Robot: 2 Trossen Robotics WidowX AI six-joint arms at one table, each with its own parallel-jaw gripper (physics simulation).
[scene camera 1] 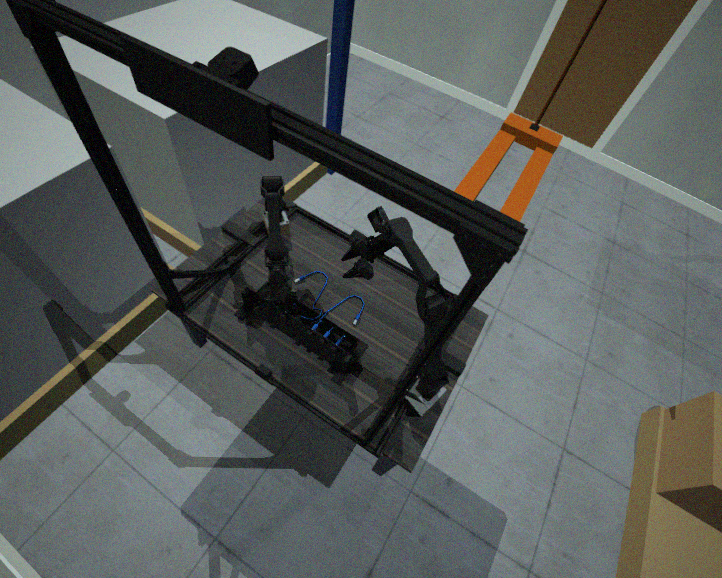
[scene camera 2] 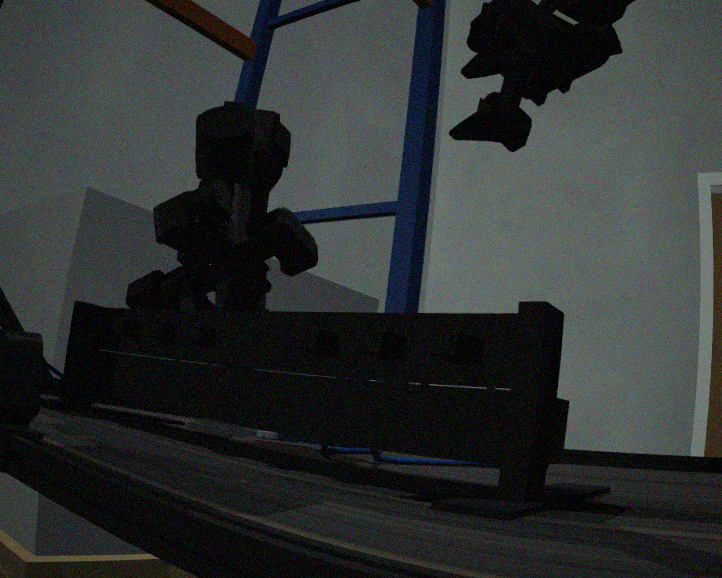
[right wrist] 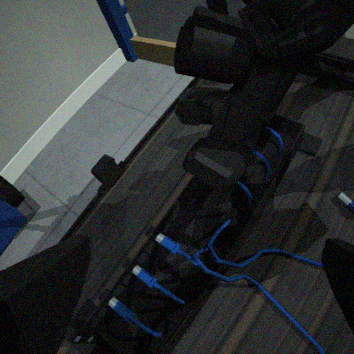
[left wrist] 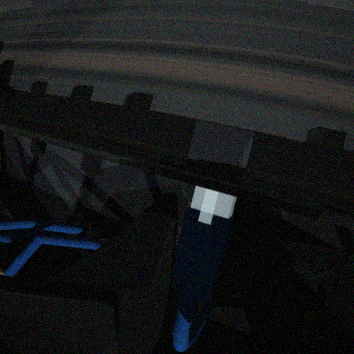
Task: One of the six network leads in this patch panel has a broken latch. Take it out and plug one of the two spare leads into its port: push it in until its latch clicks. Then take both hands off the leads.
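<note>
The dark patch panel stands on the table. My left gripper is down at the panel, its dark fingers shut on the blue body of a lead. The lead's pale plug end points at the panel's edge. Three more leads sit in a row. Other leads curve out near the left gripper, which hides their plugs. One spare lead's end and another spare's end lie beside the panel. My right gripper is open, empty, above the table. I cannot make out any broken latch.
The spares' blue cables cross near the middle of the panel. A black frame spans over the table. An orange pallet-jack-like object stands beyond the table. A cardboard box is at the lower right.
</note>
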